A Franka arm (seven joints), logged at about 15 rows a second.
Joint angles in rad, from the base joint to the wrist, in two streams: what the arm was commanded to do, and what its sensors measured. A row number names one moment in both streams.
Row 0, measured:
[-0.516 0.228 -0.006 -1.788 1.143 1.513 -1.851]
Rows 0 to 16, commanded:
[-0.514 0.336 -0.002 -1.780 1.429 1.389 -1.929]
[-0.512 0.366 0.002 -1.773 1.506 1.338 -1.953]
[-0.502 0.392 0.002 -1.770 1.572 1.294 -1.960]
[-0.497 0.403 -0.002 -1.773 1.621 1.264 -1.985]
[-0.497 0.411 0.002 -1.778 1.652 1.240 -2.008]
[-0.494 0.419 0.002 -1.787 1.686 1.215 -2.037]
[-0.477 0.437 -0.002 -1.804 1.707 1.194 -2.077]
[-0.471 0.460 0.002 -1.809 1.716 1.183 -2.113]
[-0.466 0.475 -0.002 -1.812 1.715 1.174 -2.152]
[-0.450 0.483 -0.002 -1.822 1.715 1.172 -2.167]
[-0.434 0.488 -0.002 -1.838 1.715 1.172 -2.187]
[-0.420 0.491 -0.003 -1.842 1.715 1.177 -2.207]
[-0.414 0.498 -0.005 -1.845 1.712 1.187 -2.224]
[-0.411 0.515 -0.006 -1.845 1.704 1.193 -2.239]
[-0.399 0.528 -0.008 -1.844 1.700 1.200 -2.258]
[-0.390 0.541 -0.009 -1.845 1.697 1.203 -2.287]
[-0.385 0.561 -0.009 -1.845 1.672 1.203 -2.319]
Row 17, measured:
[-0.402 0.538 -0.001 -1.833 1.685 1.199 -2.260]
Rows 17 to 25, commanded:
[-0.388 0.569 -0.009 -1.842 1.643 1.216 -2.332]
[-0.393 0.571 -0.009 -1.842 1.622 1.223 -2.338]
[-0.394 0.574 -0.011 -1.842 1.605 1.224 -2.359]
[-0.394 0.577 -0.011 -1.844 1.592 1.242 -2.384]
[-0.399 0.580 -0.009 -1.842 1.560 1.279 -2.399]
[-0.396 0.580 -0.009 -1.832 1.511 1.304 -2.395]
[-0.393 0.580 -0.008 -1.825 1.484 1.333 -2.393]
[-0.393 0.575 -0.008 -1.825 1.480 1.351 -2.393]
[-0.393 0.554 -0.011 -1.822 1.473 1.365 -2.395]
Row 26, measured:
[-0.398 0.588 -0.009 -1.829 1.506 1.321 -2.385]
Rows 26 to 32, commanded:
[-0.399 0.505 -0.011 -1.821 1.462 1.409 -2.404]
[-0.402 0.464 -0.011 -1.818 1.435 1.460 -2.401]
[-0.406 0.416 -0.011 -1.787 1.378 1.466 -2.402]
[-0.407 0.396 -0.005 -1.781 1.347 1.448 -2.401]
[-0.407 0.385 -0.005 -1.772 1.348 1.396 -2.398]
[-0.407 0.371 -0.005 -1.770 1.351 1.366 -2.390]
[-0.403 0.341 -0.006 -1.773 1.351 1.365 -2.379]
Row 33, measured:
[-0.403 0.383 -0.009 -1.757 1.373 1.387 -2.390]
